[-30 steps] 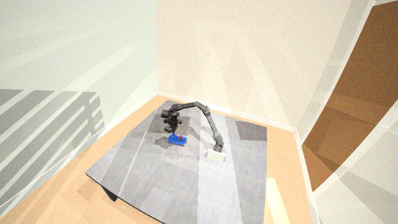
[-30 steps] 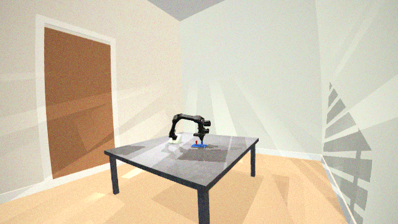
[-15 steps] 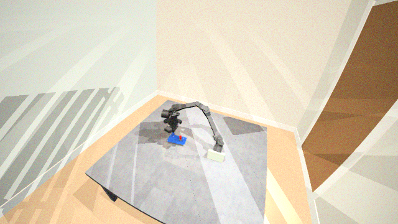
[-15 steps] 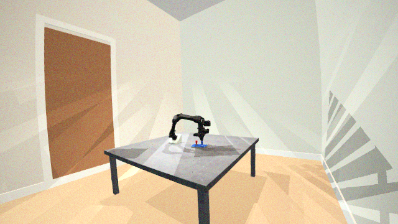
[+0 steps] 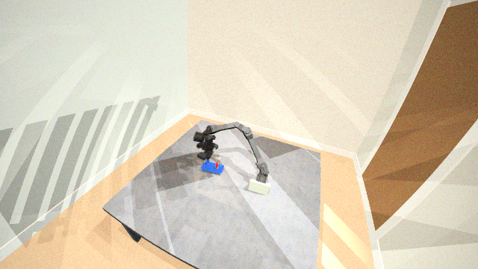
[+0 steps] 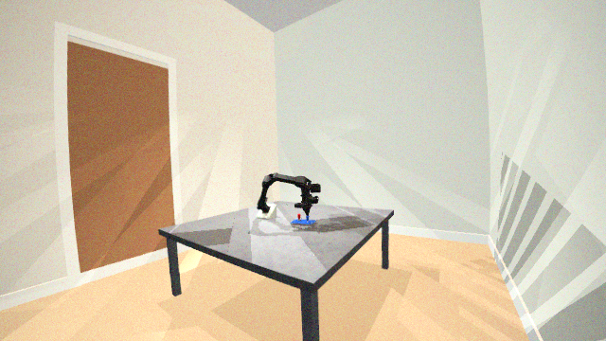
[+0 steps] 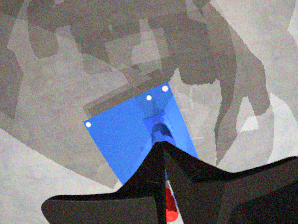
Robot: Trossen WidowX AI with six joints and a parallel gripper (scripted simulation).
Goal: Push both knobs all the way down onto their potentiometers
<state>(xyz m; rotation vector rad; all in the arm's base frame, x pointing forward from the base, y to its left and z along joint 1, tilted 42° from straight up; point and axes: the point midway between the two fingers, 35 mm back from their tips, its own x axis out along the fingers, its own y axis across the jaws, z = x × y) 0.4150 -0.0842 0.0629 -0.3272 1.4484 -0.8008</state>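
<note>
The blue knob is 10 mm below my gripper tip. From my gripper tip the other things lie so: red knob (80 mm behind, 20 mm to the left, 20 mm below).
</note>
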